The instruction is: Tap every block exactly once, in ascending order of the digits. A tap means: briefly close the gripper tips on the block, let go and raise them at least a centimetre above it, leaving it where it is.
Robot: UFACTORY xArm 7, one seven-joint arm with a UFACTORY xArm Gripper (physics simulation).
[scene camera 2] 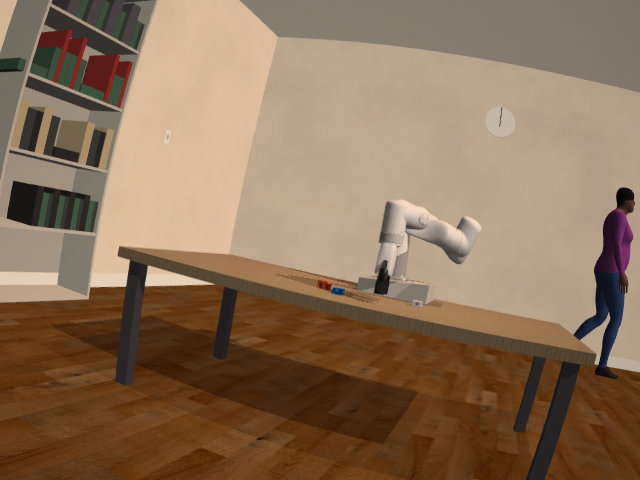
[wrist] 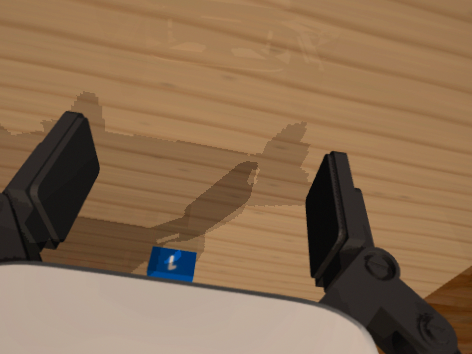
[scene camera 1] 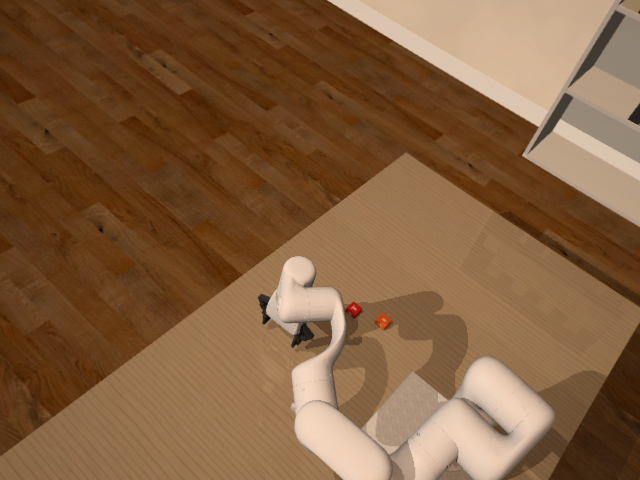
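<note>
A blue block [scene camera 2: 338,291] [wrist: 171,264] with a white 1 lies on the table; the white housing partly hides it in the wrist view, and the arm hides it in scene view 1. A red block [scene camera 1: 353,310] [scene camera 2: 324,285] and an orange block [scene camera 1: 383,321] lie close together to one side; their digits are too small to read. A small white block [scene camera 2: 417,303] with a dark mark lies farther right in scene view 2. My gripper [scene camera 1: 280,333] [scene camera 2: 382,291] [wrist: 205,158] is open and empty above the table, with the blue block off to the housing side of its fingertips.
The wooden table [scene camera 1: 361,232] [scene camera 2: 232,268] carries the blocks and the arm's pale base [scene camera 1: 408,408] [scene camera 2: 395,290]. The folded arm overhangs part of the table. A bookshelf [scene camera 1: 568,93] [scene camera 2: 114,139] stands beyond the table, and a person [scene camera 2: 616,242] is in the room at the right.
</note>
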